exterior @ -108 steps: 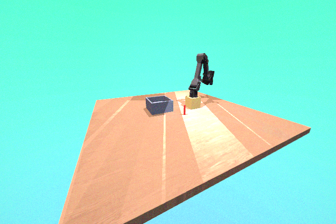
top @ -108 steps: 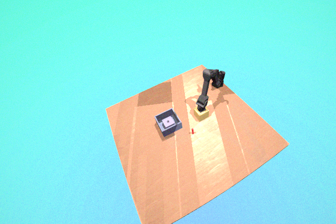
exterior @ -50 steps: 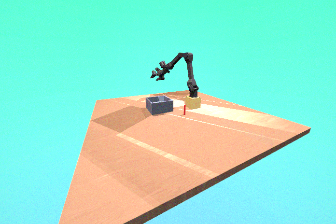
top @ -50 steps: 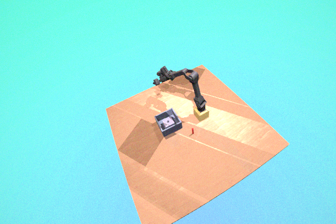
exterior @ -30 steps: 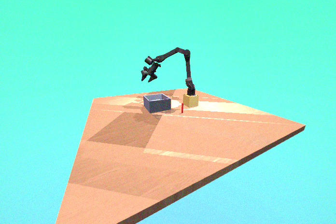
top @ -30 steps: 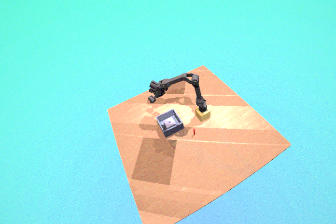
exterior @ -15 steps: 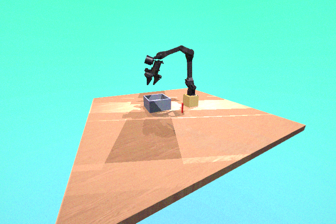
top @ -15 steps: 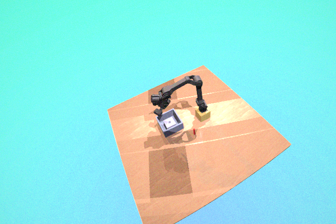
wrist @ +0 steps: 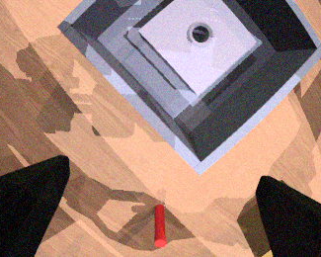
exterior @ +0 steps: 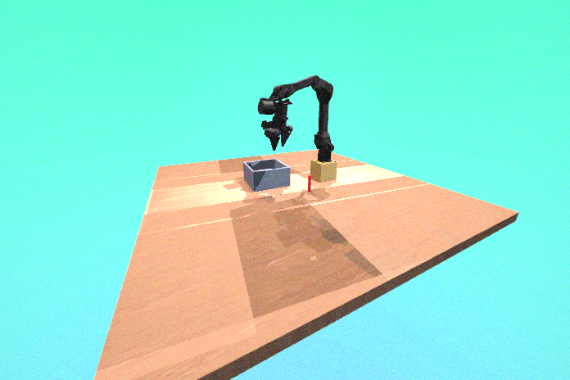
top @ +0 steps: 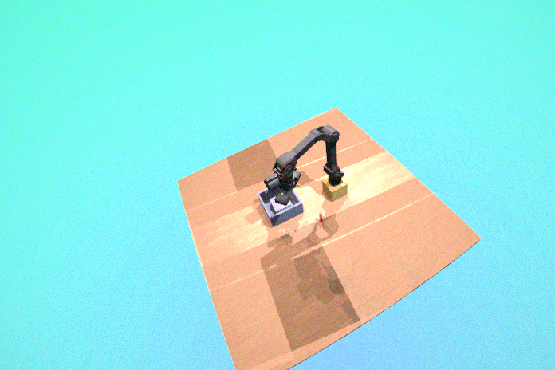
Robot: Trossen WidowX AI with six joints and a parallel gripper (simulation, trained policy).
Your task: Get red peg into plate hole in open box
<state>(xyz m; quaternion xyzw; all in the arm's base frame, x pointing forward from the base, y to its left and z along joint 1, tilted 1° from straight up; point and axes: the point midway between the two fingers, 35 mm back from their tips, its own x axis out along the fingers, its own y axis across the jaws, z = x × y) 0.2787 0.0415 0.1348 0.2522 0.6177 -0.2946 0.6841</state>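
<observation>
My gripper tip is 12 cm past the red peg, 10 cm to the right of it and 16 cm above it. The rest, counted from my gripper tip: plate: 4 cm ahead, 9 cm to the right, 15 cm below; then grey-blue box: 4 cm ahead, 9 cm to the right, 17 cm below.
</observation>
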